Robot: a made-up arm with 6 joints.
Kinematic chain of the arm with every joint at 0, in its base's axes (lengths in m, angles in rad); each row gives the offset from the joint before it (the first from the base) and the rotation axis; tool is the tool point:
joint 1: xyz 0 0 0.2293 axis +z
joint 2: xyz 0 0 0 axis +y
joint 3: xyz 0 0 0.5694 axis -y
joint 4: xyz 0 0 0 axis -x
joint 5: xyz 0.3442 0 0 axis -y
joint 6: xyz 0 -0.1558 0 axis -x
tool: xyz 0 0 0
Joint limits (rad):
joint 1: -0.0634..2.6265
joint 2: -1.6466..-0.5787
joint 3: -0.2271..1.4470
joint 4: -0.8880..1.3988
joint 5: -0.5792..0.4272
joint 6: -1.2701..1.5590
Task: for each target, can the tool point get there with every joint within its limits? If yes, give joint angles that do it. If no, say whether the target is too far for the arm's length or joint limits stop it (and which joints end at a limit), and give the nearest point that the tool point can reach.
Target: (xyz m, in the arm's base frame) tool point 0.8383 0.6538 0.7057
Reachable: no: too far | nearest point 0.4313 -0.0651 0.7057 | short by 0.826 m
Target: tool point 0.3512 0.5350 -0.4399
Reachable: no: joint limits stop it (at a limit: joint 1, joint 2, joint 3) | nearest point 0.4114 -0.1038 0.5102 | short by 1.146 m
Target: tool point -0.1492 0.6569 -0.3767
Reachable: no: joint limits stop it (at a limit: joint 1, joint 2, joint 3, joint 4) | nearest point -0.9188 0.0316 0.0494 | short by 1.079 m
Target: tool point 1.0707 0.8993 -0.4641
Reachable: no: too far | nearest point 0.8650 -0.3291 0.1339 | short by 1.382 m
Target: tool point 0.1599 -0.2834 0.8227
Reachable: yes | joints 1.5865 -0.9989 0.0096 -0.0716 0.1199 0.9834
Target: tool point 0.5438 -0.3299 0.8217
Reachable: yes | joints 2.3525 -1.0835 0.7467 0.1723 -0.3525 -0.7531
